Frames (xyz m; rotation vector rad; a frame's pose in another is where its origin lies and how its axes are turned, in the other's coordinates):
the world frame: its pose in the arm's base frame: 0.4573 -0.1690 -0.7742 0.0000 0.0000 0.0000
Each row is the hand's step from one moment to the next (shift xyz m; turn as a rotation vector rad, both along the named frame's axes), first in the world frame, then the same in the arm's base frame.
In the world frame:
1: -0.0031 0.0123 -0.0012 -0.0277 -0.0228 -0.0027
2: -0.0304 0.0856 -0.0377 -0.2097 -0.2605 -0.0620
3: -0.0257 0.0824 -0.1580 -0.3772 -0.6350 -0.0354
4: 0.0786 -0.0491 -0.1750 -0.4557 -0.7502 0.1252
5: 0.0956 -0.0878 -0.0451 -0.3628 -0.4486 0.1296
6: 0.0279 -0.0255 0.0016 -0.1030 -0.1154 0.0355
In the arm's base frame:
1: -0.0031 0.0123 -0.0012 -0.0277 -0.0228 -0.0027
2: -0.0304 0.0856 -0.0377 -0.2097 -0.2605 -0.0620
3: -0.0257 0.0824 -0.1580 -0.3772 -0.6350 -0.0354
4: 0.0786 -0.0491 -0.1750 -0.4557 -0.7502 0.1252
5: 0.0956 -0.0878 -0.0451 -0.3628 -0.4486 0.1296
6: 0.0279 -0.0255 0.0016 -0.1030 -0.1154 0.0355

